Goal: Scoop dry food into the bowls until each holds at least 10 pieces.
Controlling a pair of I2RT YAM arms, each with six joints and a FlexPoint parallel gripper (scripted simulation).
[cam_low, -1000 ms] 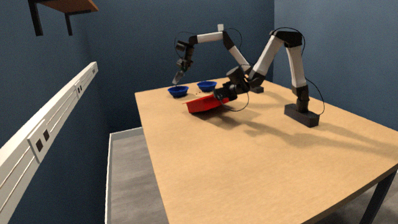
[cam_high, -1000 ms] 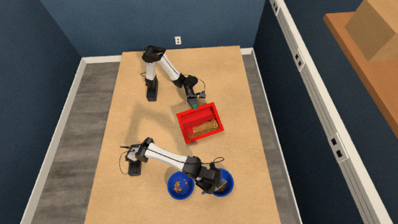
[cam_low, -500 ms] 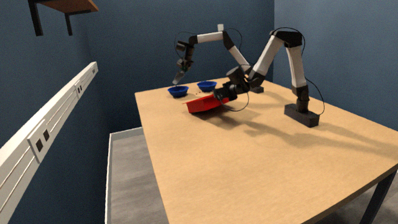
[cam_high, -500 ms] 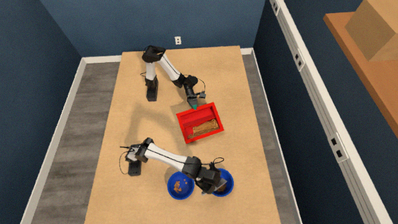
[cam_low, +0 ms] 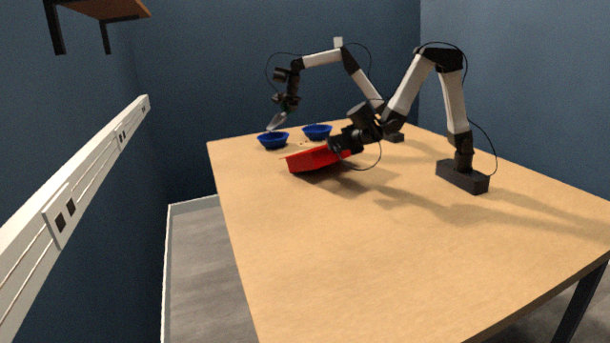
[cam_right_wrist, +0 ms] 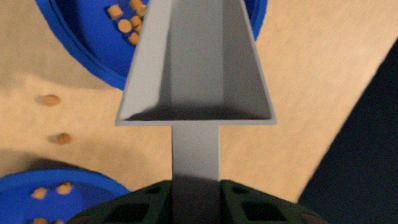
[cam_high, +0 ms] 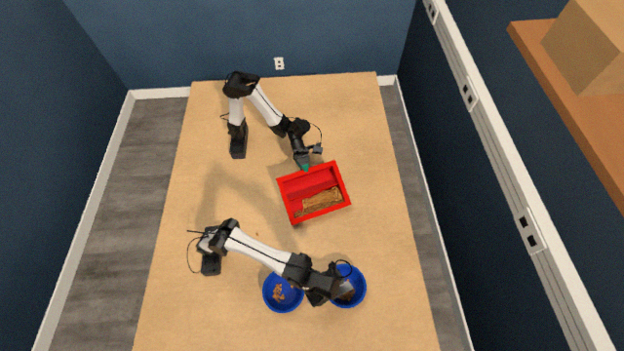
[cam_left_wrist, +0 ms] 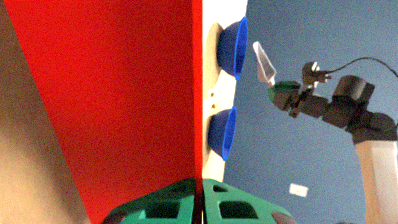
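Observation:
My right hand is 4 cm short of the grey scoop, 2 cm to the right of it and 2 cm above it. Round my right hand: red box (44 cm to the left, 7 cm below, 6 cm behind).

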